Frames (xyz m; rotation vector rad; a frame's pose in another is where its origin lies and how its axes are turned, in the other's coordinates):
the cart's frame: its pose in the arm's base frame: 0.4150 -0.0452 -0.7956 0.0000 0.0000 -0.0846
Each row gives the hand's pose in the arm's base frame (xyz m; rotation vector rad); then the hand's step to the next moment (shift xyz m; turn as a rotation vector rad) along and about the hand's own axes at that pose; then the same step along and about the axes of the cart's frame.
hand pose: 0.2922 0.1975 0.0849 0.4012 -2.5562 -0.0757
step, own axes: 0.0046 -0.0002 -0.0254 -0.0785 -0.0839 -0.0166
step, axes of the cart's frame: 0.0098 0.0000 0.0239 0.0989 -0.0479 -0.0373
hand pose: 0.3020 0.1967 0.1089 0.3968 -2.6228 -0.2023
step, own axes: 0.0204 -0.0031 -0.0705 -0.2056 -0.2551 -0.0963
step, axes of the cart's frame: 0.0184 -0.0129 0.0699 0.2960 -0.1599 -0.0588
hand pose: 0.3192 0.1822 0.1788 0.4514 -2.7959 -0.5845
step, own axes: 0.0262 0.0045 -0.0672 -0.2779 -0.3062 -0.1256
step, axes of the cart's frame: -0.0026 -0.0288 0.0662 0.3862 -0.1819 -0.0672
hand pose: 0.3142 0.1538 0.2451 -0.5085 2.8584 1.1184
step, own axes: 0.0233 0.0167 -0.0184 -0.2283 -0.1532 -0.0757
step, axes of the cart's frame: -0.0249 -0.0096 0.0212 0.2771 -0.0666 -0.0111
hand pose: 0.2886 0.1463 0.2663 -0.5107 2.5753 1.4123
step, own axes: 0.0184 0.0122 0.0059 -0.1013 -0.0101 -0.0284
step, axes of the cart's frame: -0.0223 0.0051 0.0009 0.0987 0.0016 0.0377
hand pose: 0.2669 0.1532 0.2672 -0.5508 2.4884 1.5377
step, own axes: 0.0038 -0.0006 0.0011 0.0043 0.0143 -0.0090
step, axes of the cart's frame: -0.0033 -0.0004 -0.0022 -0.0088 -0.0040 0.0145
